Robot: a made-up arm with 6 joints.
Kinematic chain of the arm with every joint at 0, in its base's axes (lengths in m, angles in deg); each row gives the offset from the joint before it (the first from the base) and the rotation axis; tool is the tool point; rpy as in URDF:
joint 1: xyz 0 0 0.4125 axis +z
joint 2: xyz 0 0 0 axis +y
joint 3: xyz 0.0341 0 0.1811 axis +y
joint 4: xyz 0.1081 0 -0.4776 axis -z
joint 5: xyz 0 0 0 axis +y
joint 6: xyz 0.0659 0 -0.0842 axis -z
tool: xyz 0 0 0 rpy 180 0 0
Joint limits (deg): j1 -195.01..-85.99 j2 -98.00..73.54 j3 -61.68..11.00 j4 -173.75..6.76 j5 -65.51..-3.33 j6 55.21..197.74
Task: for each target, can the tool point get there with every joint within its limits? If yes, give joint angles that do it. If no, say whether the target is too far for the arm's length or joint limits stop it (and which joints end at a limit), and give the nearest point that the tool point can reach.
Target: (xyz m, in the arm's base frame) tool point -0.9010 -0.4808 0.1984
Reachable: no: too far | nearest point -0.5305 -0.2831 0.2864 | short by 0.429 m
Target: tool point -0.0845 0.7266 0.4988
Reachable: no: joint limits stop it (at a limit: joint 1, joint 2, joint 3, joint 4, joint 5) | nearest point -0.0181 0.3680 0.3404 | short by 0.398 m
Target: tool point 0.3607 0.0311 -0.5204
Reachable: no: too far | nearest point 0.0725 -0.0668 -0.1304 | short by 0.495 m
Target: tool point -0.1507 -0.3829 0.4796
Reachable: yes | joints -117.64 -73.91 3.54 -32.33 -12.41 156.21
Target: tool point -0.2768 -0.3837 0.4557
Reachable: yes | joints -136.31 -25.09 -42.93 -116.07 -25.89 160.07
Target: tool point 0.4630 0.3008 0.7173
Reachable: no: joint limits stop it (at a limit: joint 2, joint 3, joint 5) | nearest point 0.1893 0.1230 0.9191 | short by 0.384 m
